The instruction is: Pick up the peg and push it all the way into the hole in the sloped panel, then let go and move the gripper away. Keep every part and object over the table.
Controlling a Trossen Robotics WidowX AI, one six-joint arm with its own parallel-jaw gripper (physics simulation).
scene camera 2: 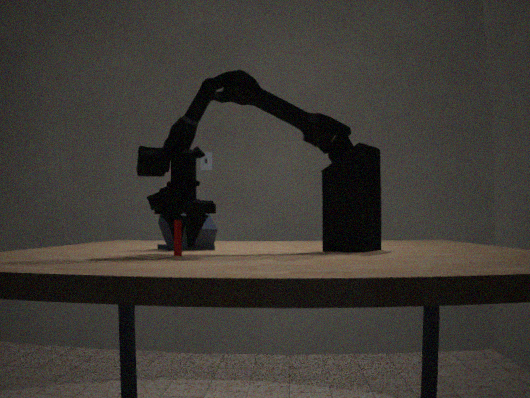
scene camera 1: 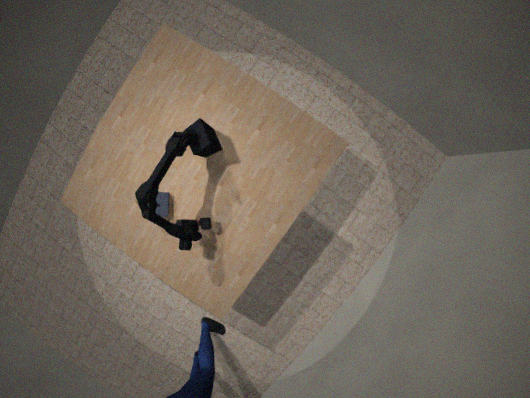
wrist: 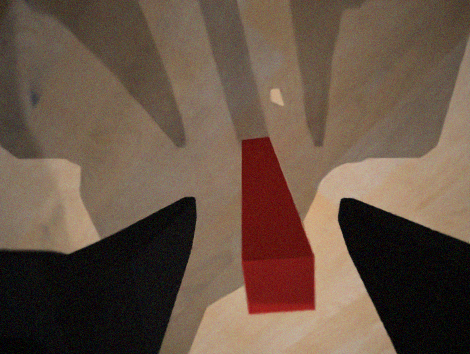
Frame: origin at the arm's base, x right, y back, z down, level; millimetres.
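Seen in the pictures: gripper, fingertip midpoint: (scene camera 2: 183, 246) (scene camera 1: 197, 221) (wrist: 267, 208); arm's base, origin of the base link: (scene camera 2: 348, 162) (scene camera 1: 194, 136).
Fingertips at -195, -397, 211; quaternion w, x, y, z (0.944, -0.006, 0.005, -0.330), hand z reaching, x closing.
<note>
Offsets run from my fingertips to a thing's top centre, as dx, dy, dz. Level surfaces: height alone.
A red square peg {-14, -12, -60} (scene camera 2: 178, 237) (wrist: 275, 225) stands upright on the wooden table. My gripper (scene camera 2: 183, 244) (wrist: 267, 208) points down and is open, with a black finger on each side of the peg in the wrist view. Gaps show between the peg and both fingers. The blue-grey block with the sloped panel {+244, -37, -96} (scene camera 1: 164, 204) (scene camera 2: 209, 232) stands on the table. In scene camera 1 it lies beside the arm's elbow, which covers part of it; in scene camera 2 it is behind the gripper. The hole cannot be made out clearly. The peg is hidden under the gripper in scene camera 1.
The arm's black base (scene camera 1: 202, 137) (scene camera 2: 351, 205) stands on the table {dz +20} (scene camera 1: 265, 150) (scene camera 2: 280, 265). In scene camera 1, a person's blue-clad leg (scene camera 1: 202, 355) and dark shoe are beside the table's lower corner. Shadows of the arm and fingers fall across the table.
</note>
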